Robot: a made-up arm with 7 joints. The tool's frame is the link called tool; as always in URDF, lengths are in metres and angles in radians. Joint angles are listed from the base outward. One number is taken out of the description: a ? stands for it. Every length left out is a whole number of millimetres.
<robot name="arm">
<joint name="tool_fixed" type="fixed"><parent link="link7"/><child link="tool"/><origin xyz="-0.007 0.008 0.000" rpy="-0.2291 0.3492 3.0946"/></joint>
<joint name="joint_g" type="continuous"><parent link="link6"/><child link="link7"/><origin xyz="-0.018 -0.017 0.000" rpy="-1.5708 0.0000 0.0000"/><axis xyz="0 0 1"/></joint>
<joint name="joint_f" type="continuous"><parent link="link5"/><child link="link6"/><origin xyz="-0.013 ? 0.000" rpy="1.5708 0.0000 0.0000"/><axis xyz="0 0 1"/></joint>
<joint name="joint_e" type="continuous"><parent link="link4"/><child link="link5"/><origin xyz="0.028 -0.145 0.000" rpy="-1.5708 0.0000 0.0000"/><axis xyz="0 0 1"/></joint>
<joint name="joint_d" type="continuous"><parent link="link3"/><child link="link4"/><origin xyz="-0.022 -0.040 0.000" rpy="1.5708 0.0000 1.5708"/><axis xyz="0 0 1"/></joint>
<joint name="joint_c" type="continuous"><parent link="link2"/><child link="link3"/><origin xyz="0.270 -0.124 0.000" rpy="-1.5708 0.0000 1.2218"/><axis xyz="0 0 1"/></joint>
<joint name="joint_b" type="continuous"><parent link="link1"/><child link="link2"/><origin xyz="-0.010 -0.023 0.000" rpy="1.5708 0.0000 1.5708"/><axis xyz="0 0 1"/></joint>
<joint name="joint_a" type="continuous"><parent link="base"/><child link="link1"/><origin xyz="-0.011 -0.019 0.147" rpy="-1.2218 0.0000 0.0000"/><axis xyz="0 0 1"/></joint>
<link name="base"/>
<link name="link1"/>
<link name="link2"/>
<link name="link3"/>
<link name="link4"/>
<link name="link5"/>
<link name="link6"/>
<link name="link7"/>
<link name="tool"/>
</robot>
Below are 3 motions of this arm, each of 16 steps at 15 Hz.
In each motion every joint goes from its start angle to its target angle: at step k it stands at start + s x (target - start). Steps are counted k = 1, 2, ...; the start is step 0. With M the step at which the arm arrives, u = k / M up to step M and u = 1 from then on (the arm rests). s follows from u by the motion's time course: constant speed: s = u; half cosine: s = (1 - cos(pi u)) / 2; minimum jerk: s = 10 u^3 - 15 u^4 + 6 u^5.
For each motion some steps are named. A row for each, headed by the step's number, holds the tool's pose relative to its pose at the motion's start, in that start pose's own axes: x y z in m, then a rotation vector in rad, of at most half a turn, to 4 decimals.
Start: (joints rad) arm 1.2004 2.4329 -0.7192 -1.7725 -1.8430 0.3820 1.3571
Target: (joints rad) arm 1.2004 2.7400 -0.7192 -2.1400 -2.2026 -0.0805 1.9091
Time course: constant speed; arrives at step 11
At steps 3, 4, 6, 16:
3: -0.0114 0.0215 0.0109 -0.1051 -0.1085 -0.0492
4: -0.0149 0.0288 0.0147 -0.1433 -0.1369 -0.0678
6: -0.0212 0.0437 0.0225 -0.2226 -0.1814 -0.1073
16: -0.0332 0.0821 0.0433 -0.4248 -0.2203 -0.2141

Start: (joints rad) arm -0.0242 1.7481 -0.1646 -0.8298 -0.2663 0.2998 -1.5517
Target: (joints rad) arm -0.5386 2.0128 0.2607 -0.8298 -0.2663 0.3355 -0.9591
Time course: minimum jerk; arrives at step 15
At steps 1, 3, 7, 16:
1: -0.0006 0.0001 -0.0004 -0.0018 0.0011 0.0033
3: -0.0121 0.0009 -0.0085 -0.0374 0.0243 0.0710
7: -0.0959 -0.0102 -0.0537 -0.2533 0.1888 0.5515
16: -0.2168 -0.0786 -0.0800 -0.4702 0.4602 1.2953

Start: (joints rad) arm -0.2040 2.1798 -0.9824 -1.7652 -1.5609 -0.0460 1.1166
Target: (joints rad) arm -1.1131 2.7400 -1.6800 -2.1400 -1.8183 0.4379 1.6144
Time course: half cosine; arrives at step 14
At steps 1, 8, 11, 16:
1: -0.0017 0.0001 0.0017 0.0048 0.0056 0.0046
8: -0.0338 -0.0346 0.0953 0.2321 0.2139 0.3423
11: -0.0092 -0.0684 0.1323 0.3604 0.2632 0.5801
16: 0.0076 -0.0815 0.1427 0.4195 0.2724 0.6852

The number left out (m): 0.024
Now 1 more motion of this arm.
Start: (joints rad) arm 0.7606 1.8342 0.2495 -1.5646 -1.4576 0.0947 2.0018
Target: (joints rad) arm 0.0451 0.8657 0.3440 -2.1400 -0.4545 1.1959 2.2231
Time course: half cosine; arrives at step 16
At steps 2, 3, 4, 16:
2: 0.0032 -0.0079 -0.0014 0.0285 -0.0584 0.0895
3: 0.0078 -0.0171 -0.0032 0.0628 -0.1286 0.1986
4: 0.0153 -0.0288 -0.0057 0.1080 -0.2215 0.3463
16: 0.1903 -0.1090 -0.0107 0.1969 -1.1099 2.4483

